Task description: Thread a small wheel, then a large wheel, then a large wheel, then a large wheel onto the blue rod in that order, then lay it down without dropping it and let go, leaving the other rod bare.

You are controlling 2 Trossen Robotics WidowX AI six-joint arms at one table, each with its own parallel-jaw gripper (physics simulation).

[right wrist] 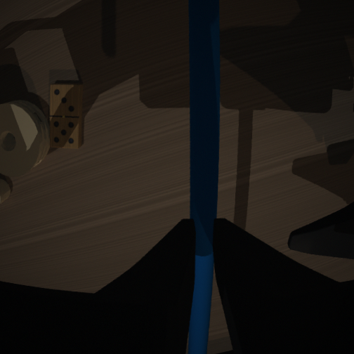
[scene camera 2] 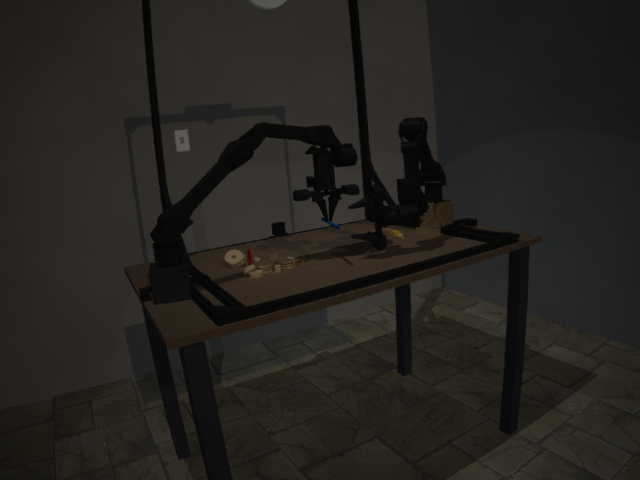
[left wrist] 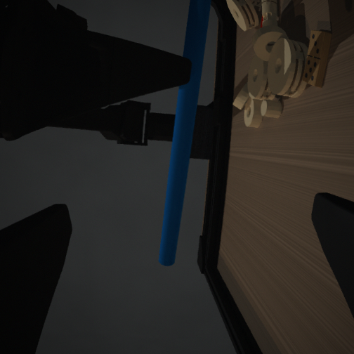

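Seen in the pictures: left gripper, between the fingertips: (scene camera 2: 349, 222); right gripper, between the fingertips: (scene camera 2: 328, 221); left arm's base, origin of its link: (scene camera 2: 433, 201); right arm's base, origin of its link: (scene camera 2: 168, 264).
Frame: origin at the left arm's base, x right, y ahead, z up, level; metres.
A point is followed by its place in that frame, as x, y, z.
My right gripper (scene camera 2: 328, 220) {0.001, 0.499, 0.010} (right wrist: 202, 230) is shut on the blue rod (scene camera 2: 331, 223) {-0.034, 0.518, 0.012} (left wrist: 181, 145) (right wrist: 204, 125) and holds it above the table; the rod's visible length is bare. My left gripper (scene camera 2: 362, 221) {-0.060, 0.471, 0.009} (left wrist: 193, 212) is open and empty, its fingers wide apart, with the rod's free end in front of them in the left wrist view. A red rod (scene camera 2: 249, 257) {0.238, 0.646, -0.101} stands upright among the wheels. A large pale wheel (scene camera 2: 228, 258) {0.205, 0.737, -0.079} stands on edge beside it. Several large wheels (left wrist: 286, 75) (right wrist: 22, 150) stand close together, with small wheels (left wrist: 257, 116) near them.
A wooden domino block (left wrist: 317, 60) (right wrist: 66, 116) lies beside the large wheels. A yellow piece (scene camera 2: 396, 233) {0.065, 0.141, -0.100} lies near the left arm. A black frame (scene camera 2: 330, 288) {-0.242, 0.704, -0.089} (left wrist: 217, 170) runs along the table edge. Dark upright posts (scene camera 2: 155, 113) {0.507, 0.808, 0.400} rise beside the table (scene camera 2: 310, 273) {-0.050, 0.619, -0.109}.
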